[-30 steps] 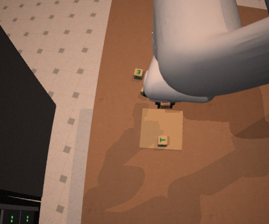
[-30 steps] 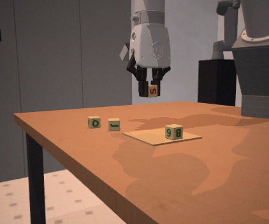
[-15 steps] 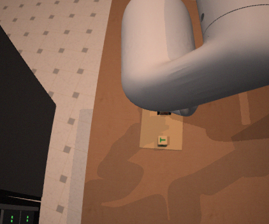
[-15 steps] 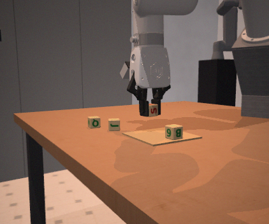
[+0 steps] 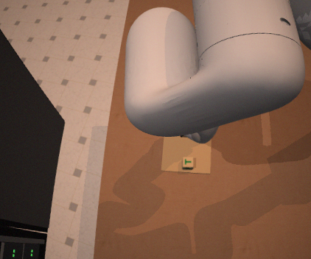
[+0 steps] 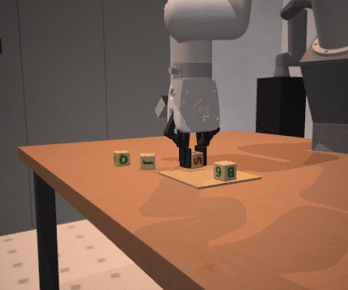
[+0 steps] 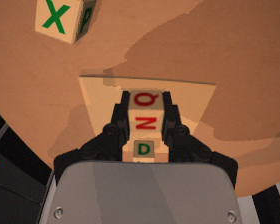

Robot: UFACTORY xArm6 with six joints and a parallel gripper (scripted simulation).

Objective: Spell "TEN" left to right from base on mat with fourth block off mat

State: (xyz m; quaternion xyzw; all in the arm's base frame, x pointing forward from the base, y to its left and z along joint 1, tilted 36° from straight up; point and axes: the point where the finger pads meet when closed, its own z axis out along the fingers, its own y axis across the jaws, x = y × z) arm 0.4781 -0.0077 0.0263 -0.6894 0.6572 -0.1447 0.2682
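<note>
My gripper is now 50 mm to the right of the tan mat and 30 mm above it. Round my hand: X block: 70 mm ahead, 80 mm to the right, 20 mm below; E block: 100 mm ahead, 150 mm to the right, 20 mm below; T block: 10 mm behind, 100 mm to the left, 10 mm below.
</note>
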